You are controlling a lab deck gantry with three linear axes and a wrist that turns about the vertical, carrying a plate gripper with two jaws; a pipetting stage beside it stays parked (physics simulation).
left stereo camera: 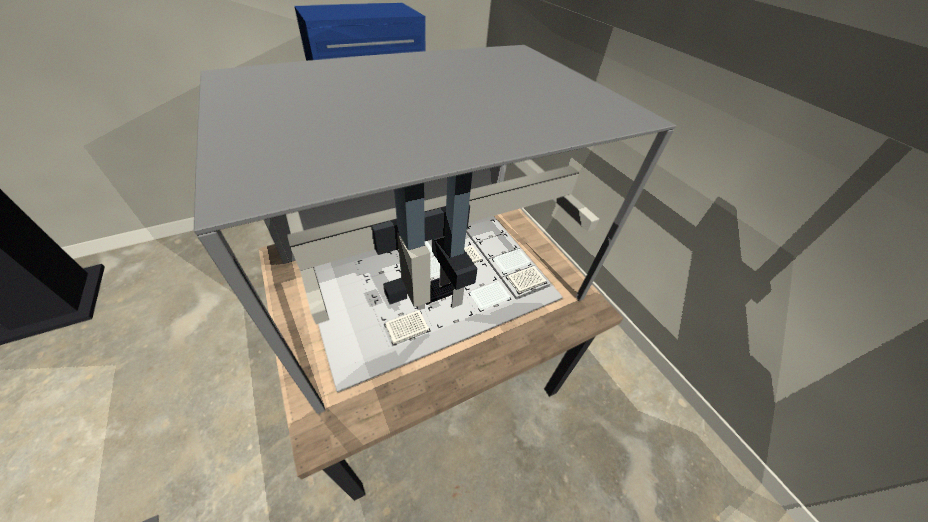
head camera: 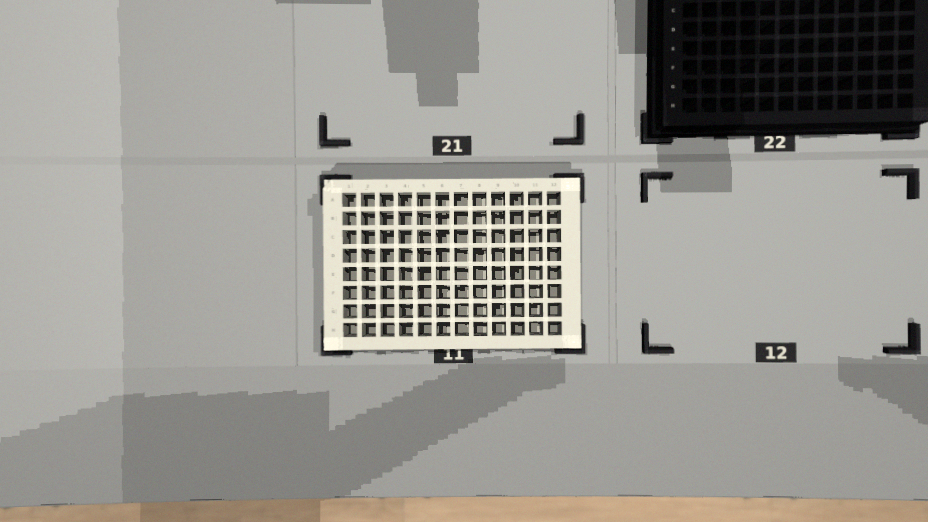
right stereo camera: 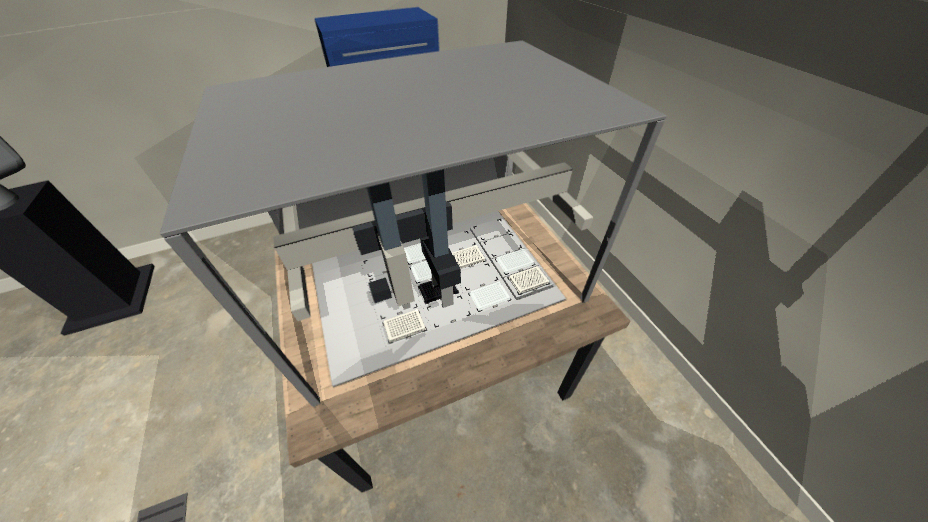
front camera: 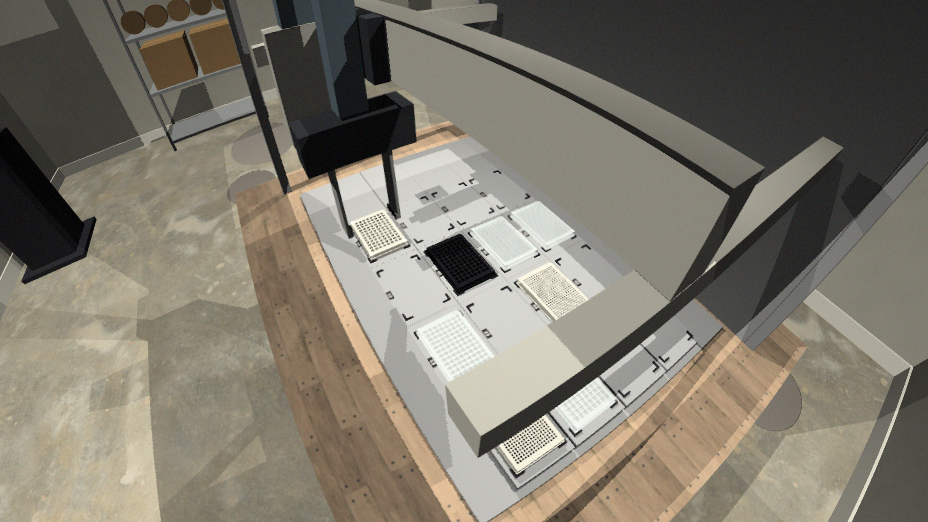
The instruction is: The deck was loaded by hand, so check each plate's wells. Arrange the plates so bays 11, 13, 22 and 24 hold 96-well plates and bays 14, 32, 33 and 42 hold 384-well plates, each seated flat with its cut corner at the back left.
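Places are measured from the robot's base along level axes (x ahead, y left, z up), in centimetres.
Pixels of known places: gripper, fingertip midpoint: (left stereo camera: pixel 450 295) (right stereo camera: pixel 443 295) (front camera: pixel 371 221); robot's base, link origin: (left stereo camera: pixel 393 344) (head camera: pixel 328 348) (right stereo camera: pixel 389 342) (front camera: pixel 350 226).
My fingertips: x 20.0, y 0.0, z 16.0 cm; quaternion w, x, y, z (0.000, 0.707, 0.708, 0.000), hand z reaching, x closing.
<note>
Ahead of a thing's pixels: the offset from my fingertips to its middle. "spot": to the spot under its first point.
My gripper (front camera: pixel 373 224) shows wide-set, empty jaws above the deck, near a cream 96-well plate @(dy +4.3, dx -13.6, dz -15.3 cm) (front camera: pixel 379 233) (head camera: pixel 452 264) in bay 11. That plate lies flat inside its corner brackets; its cut corner is unclear. A black 96-well plate @(dy +15.0, dx +2.8, dz -15.3 cm) (front camera: pixel 460 261) (head camera: pixel 788 64) lies in bay 22, partly cropped in the head view. In the front view, clear fine-grid plates stand in bay 32 @(spot: dy +25.6, dx +3.2, dz -14.6 cm) (front camera: pixel 504 240) and bay 42 @(spot: dy +36.2, dx +3.3, dz -14.7 cm) (front camera: pixel 543 223); a cream fine-grid plate @(dy +25.7, dx +19.2, dz -15.3 cm) (front camera: pixel 551 290) stands in bay 33. Clear coarse-grid plates @(dy +4.3, dx +19.2, dz -15.3 cm) (front camera: pixel 454 344) @(dy +15.0, dx +35.6, dz -13.8 cm) (front camera: pixel 584 403) stand in bays 13 and 24, a cream fine-grid plate @(dy +4.3, dx +35.7, dz -13.8 cm) (front camera: pixel 530 444) in bay 14.
The pale gantry beam (front camera: pixel 558 129) crosses behind the plates, and a side rail (front camera: pixel 558 363) hides parts of the right-hand plates in the front view. The pale pipetting stage (left stereo camera: pixel 416 275) (right stereo camera: pixel 397 275) stands beside the gripper column. A grey canopy (left stereo camera: pixel 421 116) covers the deck.
</note>
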